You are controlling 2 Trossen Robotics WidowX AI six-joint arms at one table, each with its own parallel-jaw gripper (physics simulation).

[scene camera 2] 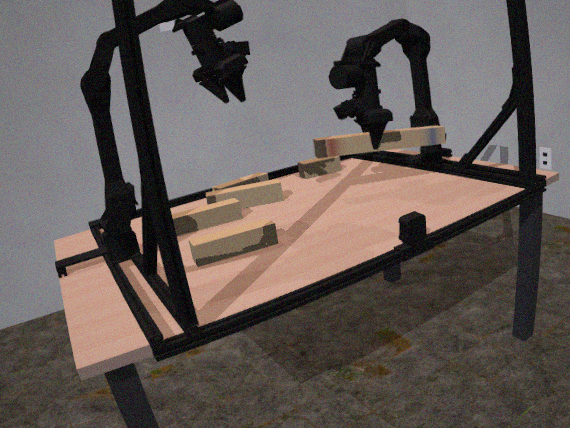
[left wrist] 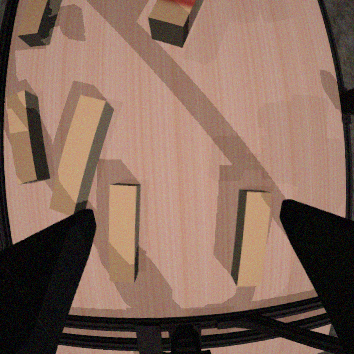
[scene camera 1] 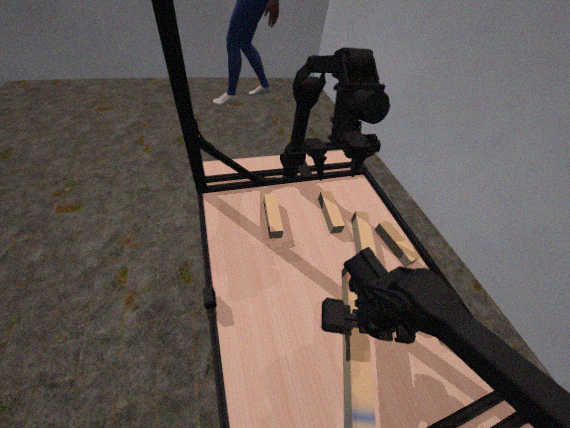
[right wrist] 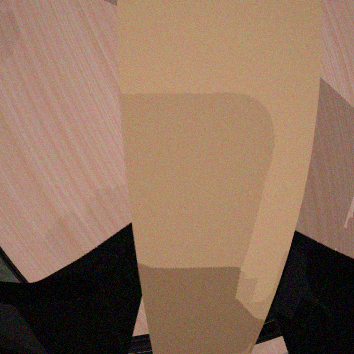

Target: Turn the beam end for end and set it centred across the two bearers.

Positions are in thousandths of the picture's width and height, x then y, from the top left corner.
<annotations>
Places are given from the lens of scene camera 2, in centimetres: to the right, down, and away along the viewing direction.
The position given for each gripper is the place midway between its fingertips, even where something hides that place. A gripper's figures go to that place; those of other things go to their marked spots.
left gripper (scene camera 2: 413, 237): -11, -24, 100
right gripper (scene camera 2: 654, 345): 22, -17, 115
pale beam (scene camera 2: 599, 340): 14, -16, 112
</annotations>
